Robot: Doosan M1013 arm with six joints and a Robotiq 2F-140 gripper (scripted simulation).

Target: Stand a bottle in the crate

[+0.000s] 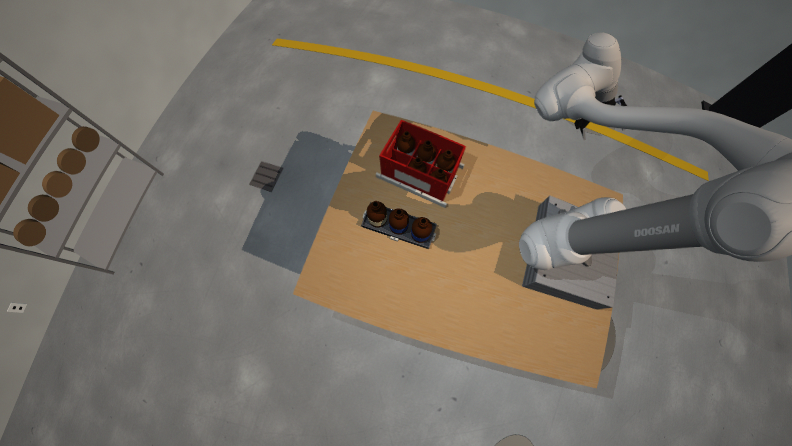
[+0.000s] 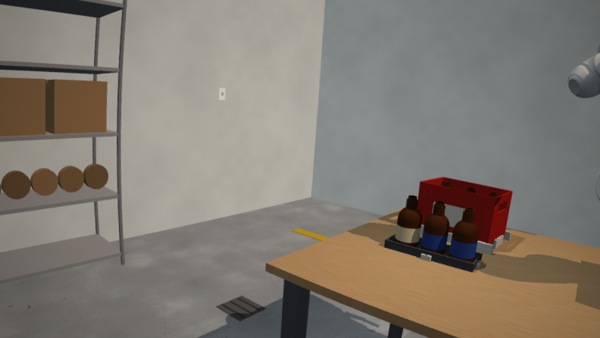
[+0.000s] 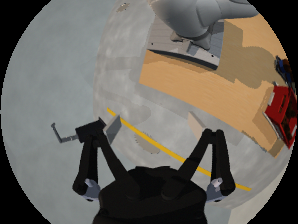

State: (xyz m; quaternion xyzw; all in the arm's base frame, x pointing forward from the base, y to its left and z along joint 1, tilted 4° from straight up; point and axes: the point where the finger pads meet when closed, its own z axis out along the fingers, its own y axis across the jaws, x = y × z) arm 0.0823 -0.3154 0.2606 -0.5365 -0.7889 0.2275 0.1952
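Right now the glass bottle is 590 mm ahead of my hand, 500 mm to the left of it and 280 mm below it. Round my hand: dark tray: 590 mm ahead, 500 mm to the left, 350 mm below; then red crate: 600 mm ahead, 250 mm to the left, 280 mm below.
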